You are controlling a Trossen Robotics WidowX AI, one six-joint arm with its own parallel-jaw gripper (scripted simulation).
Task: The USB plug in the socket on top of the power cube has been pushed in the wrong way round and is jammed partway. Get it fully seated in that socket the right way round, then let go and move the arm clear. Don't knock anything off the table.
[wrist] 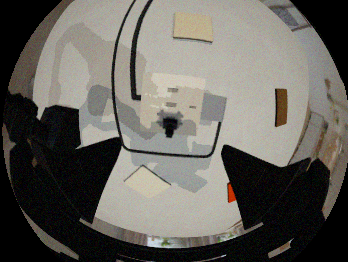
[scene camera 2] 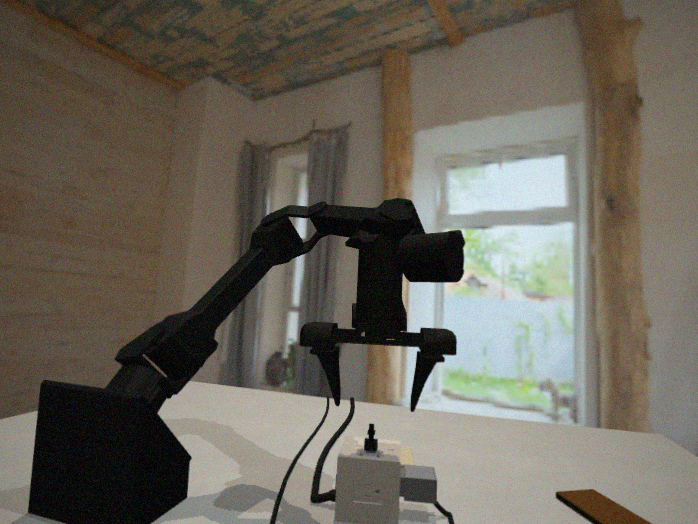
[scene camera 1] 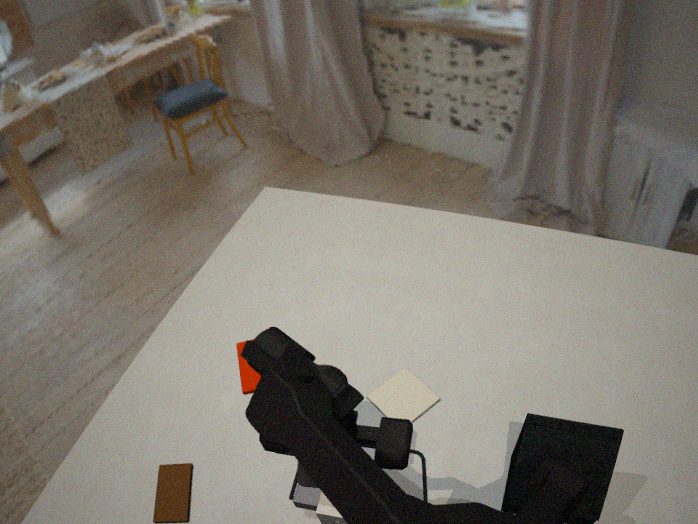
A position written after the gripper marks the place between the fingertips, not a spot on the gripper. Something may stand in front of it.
The gripper (scene camera 2: 374, 408) is open, holding nothing.
The gripper also shows in the wrist view (wrist: 172, 147) and in scene camera 1 (scene camera 1: 343, 462).
